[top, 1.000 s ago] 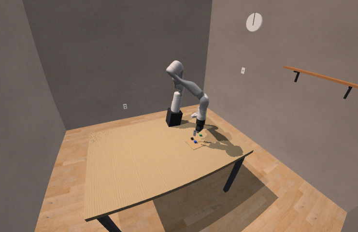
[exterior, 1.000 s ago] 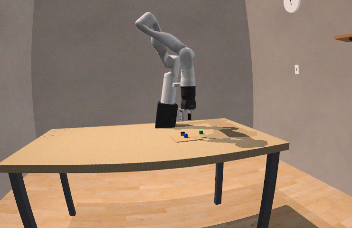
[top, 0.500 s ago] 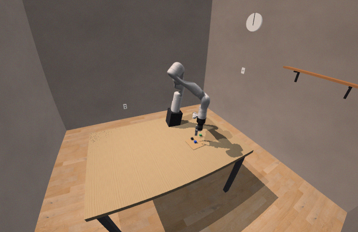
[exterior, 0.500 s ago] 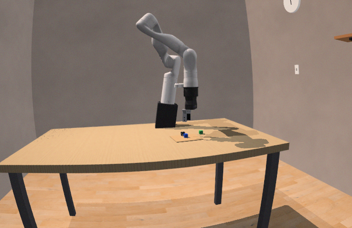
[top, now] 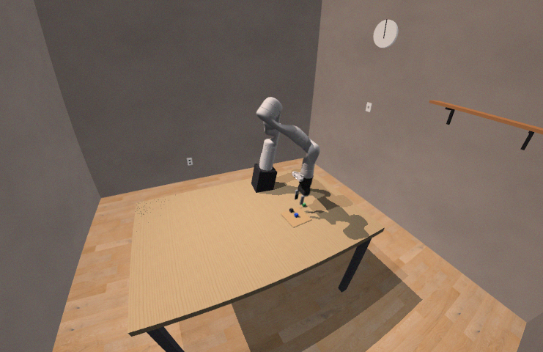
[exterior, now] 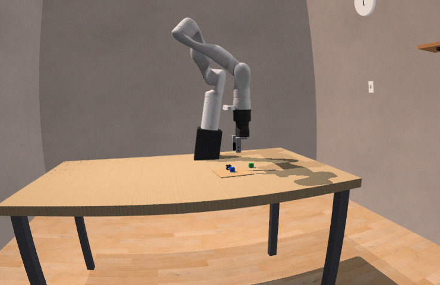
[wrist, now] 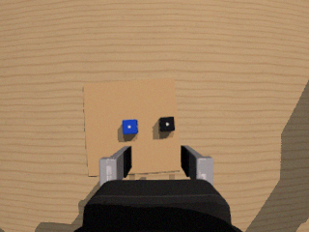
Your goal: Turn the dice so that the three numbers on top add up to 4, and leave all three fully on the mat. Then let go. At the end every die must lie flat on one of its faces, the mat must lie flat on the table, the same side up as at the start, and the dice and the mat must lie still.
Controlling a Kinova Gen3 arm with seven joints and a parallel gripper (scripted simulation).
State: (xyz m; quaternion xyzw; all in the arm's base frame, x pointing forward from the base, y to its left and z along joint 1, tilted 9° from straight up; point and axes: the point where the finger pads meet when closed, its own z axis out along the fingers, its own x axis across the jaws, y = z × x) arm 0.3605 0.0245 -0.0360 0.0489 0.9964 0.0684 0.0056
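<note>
Right now the green die is 30 mm behind my hand, 80 mm to the left of it and 90 mm below it. Also, from my hand: black die: 20 mm behind, 30 mm to the right, 90 mm below; then tan mat: 30 mm ahead, 30 mm to the right, 100 mm below; then blue die: 30 mm ahead, 30 mm to the right, 90 mm below.
</note>
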